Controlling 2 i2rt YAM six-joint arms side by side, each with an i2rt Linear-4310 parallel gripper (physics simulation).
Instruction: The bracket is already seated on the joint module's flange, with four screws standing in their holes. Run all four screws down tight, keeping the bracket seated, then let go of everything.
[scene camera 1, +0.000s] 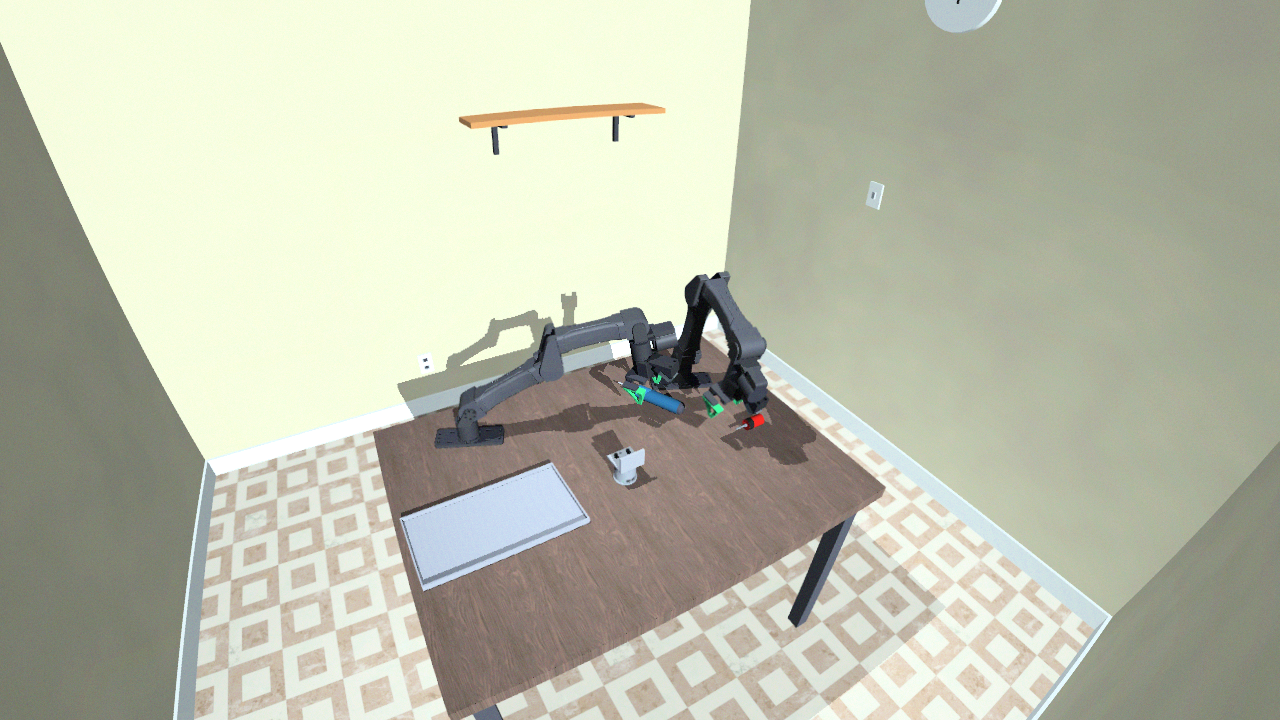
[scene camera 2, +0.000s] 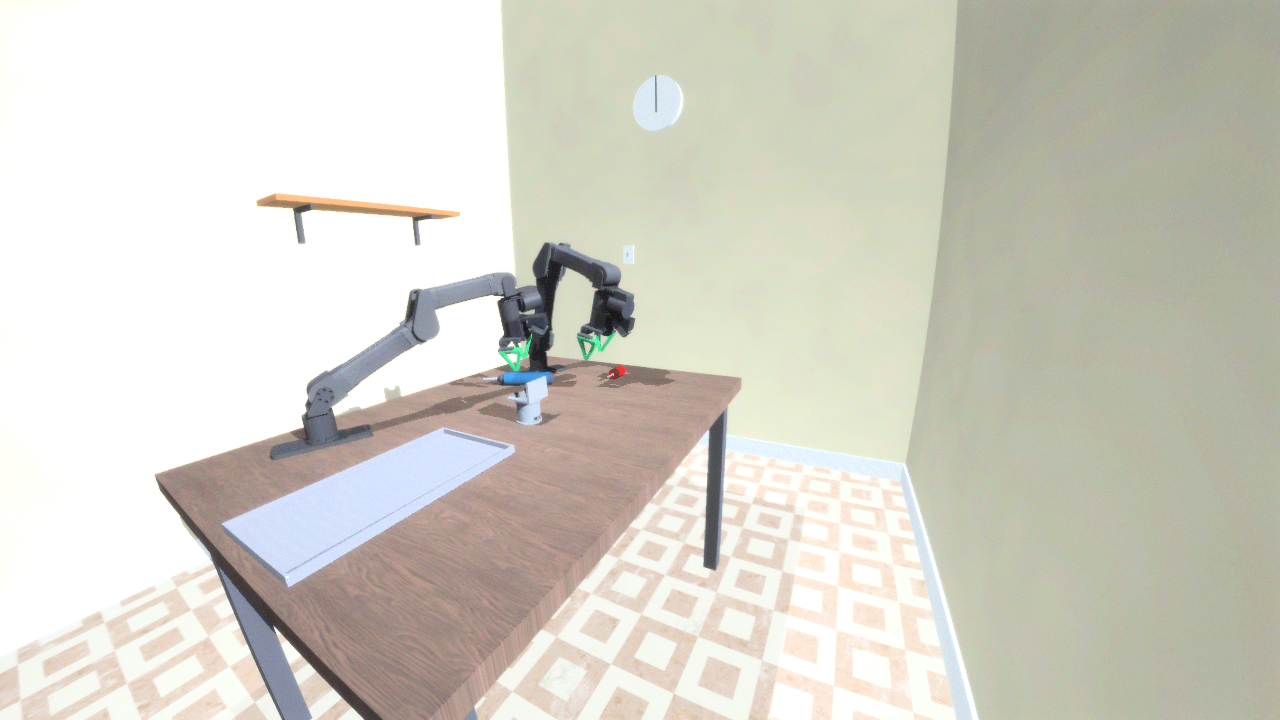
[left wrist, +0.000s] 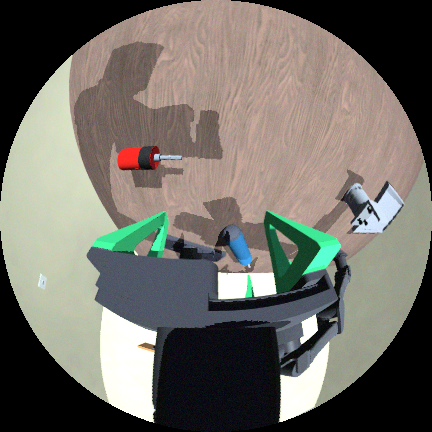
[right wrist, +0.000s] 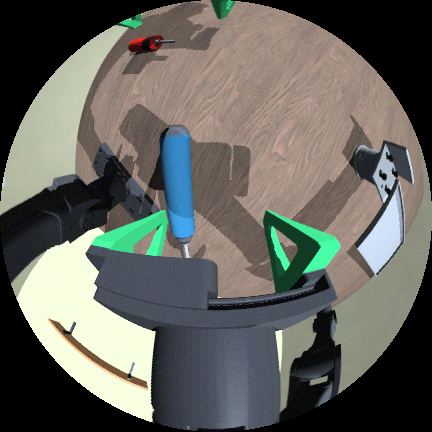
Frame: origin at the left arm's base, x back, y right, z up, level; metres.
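Where they show: left gripper, fingertip midpoint: (scene camera 1: 722, 409) (scene camera 2: 593, 355) (left wrist: 215, 216); right gripper, fingertip midpoint: (scene camera 1: 648, 393) (scene camera 2: 520, 364) (left wrist: 268, 268) (right wrist: 214, 215); left arm's base, link origin: (scene camera 1: 680, 382) (left wrist: 191, 247) (right wrist: 121, 183); right arm's base, link origin: (scene camera 1: 470, 438) (scene camera 2: 324, 442) (left wrist: 338, 254).
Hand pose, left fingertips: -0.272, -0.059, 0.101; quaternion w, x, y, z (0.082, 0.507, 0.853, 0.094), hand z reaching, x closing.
Things, the pixels of their top centre, and the offset from my left fingertips, as dx, dy, dz. "spot": a spot on its surface instead.
- round joint module, top centre: (right wrist: 386, 172) (left wrist: 365, 213) (scene camera 2: 527, 396) (scene camera 1: 625, 459) -0.130, +0.289, -0.037
- blue-handled screwdriver, surface spot: (right wrist: 178, 180) (left wrist: 242, 250) (scene camera 1: 661, 398) (scene camera 2: 531, 374) spot: +0.146, +0.146, -0.063
- red screwdriver, top centre: (left wrist: 144, 163) (scene camera 1: 749, 419) (scene camera 2: 613, 369) +0.024, -0.097, -0.066
- shallow grey tray, top centre: (scene camera 2: 387, 479) (scene camera 1: 492, 519) (right wrist: 389, 243) (left wrist: 385, 215) -0.262, +0.629, -0.085
A grey bracket (scene camera 1: 634, 458) (scene camera 2: 537, 389) (left wrist: 391, 210) (right wrist: 381, 166) sits on the round joint module (scene camera 1: 624, 478) (scene camera 2: 529, 413) (left wrist: 355, 195) (right wrist: 365, 161), which stands upright on the table. Several dark screws show in the bracket's plate in the right wrist view; how deep they sit is unclear. A blue-handled screwdriver (scene camera 1: 662, 399) (scene camera 2: 528, 378) (left wrist: 240, 248) (right wrist: 178, 180) lies below my right gripper (scene camera 1: 646, 387) (scene camera 2: 516, 354) (right wrist: 214, 215), which is open and empty. A red screwdriver (scene camera 1: 754, 420) (scene camera 2: 618, 371) (left wrist: 129, 158) (right wrist: 137, 45) lies near my left gripper (scene camera 1: 725, 404) (scene camera 2: 596, 345) (left wrist: 216, 214), which is open, empty and above the table.
A shallow grey tray (scene camera 1: 492, 523) (scene camera 2: 375, 497) (right wrist: 384, 237) lies at the left of the table in both scene views. The right arm's base (scene camera 1: 469, 436) stands behind it. The left arm's base is near the blue screwdriver. A wooden shelf (scene camera 1: 562, 115) (scene camera 2: 358, 206) hangs on the wall.
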